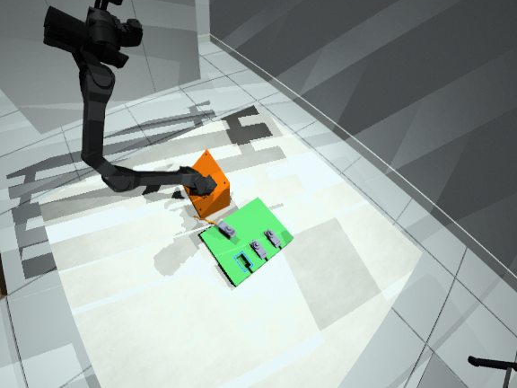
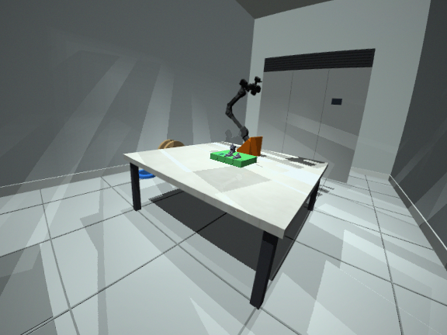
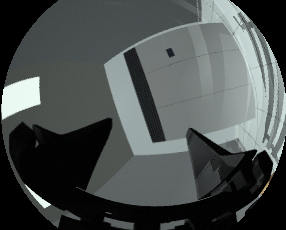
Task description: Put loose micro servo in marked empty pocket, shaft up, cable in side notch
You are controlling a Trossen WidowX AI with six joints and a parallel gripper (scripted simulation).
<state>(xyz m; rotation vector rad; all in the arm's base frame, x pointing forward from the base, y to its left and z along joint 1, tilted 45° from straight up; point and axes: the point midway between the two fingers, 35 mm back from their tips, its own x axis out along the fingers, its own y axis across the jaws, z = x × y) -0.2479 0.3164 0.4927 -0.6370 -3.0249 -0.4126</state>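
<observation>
My gripper tip is now 52 cm short of the green robot deck, 14 cm to the right of it and 67 cm above it.
</observation>
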